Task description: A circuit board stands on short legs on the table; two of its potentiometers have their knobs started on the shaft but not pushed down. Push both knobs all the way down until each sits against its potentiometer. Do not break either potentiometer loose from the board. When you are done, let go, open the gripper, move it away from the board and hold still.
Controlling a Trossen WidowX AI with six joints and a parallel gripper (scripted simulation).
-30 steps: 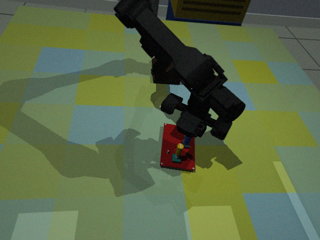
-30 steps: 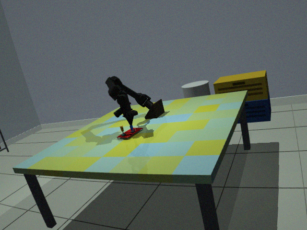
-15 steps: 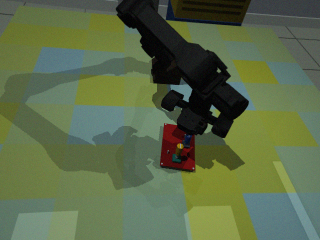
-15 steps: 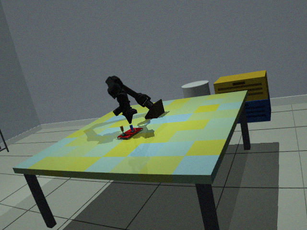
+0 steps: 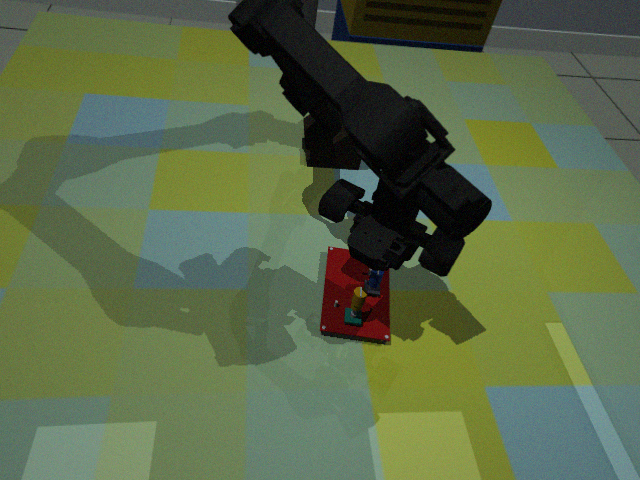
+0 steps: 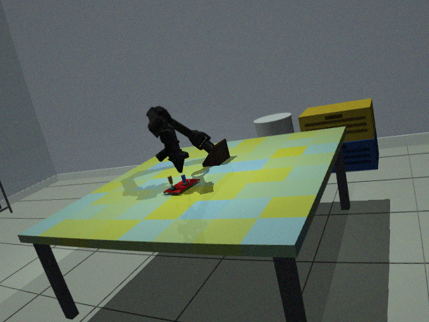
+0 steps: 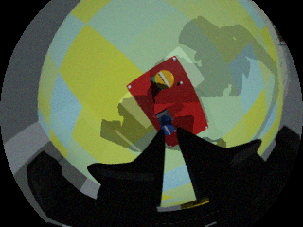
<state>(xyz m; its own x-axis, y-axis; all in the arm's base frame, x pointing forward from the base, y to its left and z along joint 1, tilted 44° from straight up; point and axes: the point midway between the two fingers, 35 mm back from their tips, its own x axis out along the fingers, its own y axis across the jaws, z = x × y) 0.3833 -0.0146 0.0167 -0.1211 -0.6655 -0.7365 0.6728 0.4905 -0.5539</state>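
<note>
My gripper tip is 40 mm short of the yellow knob, 40 mm to the left of it and 10 mm above it. The rest, counted from my gripper tip: blue knob: 10 mm to the left, 30 mm below.
</note>
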